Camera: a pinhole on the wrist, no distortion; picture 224 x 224 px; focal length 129.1 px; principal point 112.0 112.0 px. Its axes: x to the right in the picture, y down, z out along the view. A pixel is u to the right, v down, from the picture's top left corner.
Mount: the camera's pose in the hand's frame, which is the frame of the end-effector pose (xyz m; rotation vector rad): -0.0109 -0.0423 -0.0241 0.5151 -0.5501 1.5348
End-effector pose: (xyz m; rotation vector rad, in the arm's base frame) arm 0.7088 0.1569 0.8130 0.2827 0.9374 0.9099
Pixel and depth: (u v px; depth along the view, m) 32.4 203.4 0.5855
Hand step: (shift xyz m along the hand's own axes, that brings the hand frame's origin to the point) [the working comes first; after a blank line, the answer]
In the camera's frame: -0.3610 0.4145 0.5855

-0.4187 -0.6992 0.1931
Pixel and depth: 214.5 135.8 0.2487
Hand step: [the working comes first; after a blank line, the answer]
In the camera's frame: 0.1975 0.0458 0.2487

-0.0663 -0.0455 0.2919
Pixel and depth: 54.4 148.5 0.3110
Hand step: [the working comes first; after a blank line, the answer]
In the camera's frame: -0.1388 0.0879 0.3110

-0.0972 -0.3472 0.1285
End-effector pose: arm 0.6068 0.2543 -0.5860 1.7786 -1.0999 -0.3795
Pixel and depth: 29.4 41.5 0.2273
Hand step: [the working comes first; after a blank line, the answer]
In the camera's frame: -0.1454 -0.1241 0.2273

0.1158 -0.2955 0.0656
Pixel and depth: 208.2 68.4 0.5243
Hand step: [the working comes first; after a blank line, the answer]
In the camera's frame: 0.3907 -0.1771 0.5243

0.1466 -0.0633 0.6344
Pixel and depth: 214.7 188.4 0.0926
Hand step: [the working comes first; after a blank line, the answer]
In the camera's frame: 0.0737 0.0548 0.0926

-0.0693 -0.0442 0.0925
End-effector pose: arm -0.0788 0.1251 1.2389 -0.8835 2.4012 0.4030
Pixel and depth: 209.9 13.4 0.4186
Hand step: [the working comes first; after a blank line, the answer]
In the camera's frame: 0.3174 -0.3197 0.4186

0.2929 -0.0510 0.5105
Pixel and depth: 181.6 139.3 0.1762
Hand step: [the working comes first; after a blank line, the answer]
In the camera's frame: 0.0950 0.0373 0.1762

-0.0534 -0.0796 0.1715
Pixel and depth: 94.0 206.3 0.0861
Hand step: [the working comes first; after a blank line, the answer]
In the camera's frame: -0.0120 0.0629 0.0861

-0.0742 -0.1070 0.0335
